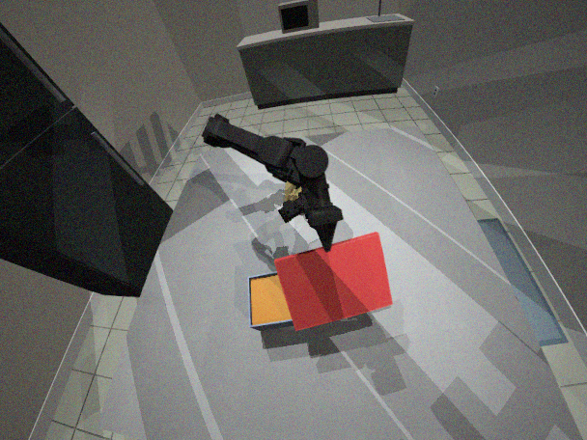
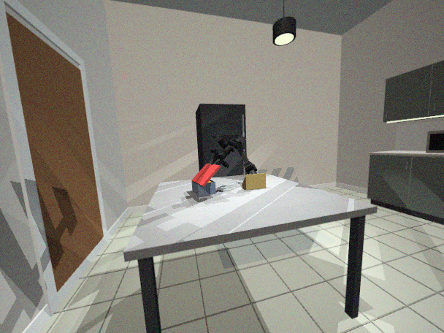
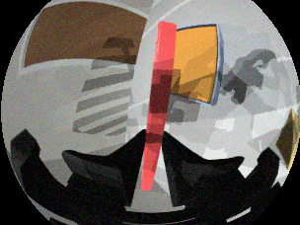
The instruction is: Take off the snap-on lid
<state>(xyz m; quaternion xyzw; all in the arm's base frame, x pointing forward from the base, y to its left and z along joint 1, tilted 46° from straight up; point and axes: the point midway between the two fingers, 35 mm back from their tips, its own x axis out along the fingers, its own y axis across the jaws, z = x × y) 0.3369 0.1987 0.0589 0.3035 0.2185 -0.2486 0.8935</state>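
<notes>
Right now my gripper tip is 6 cm short of the red lid, 5 cm above it and 2 cm to the right of it. From my gripper tip the other things lie so: storage box: 18 cm below, 12 cm to the right, 7 cm ahead.
</notes>
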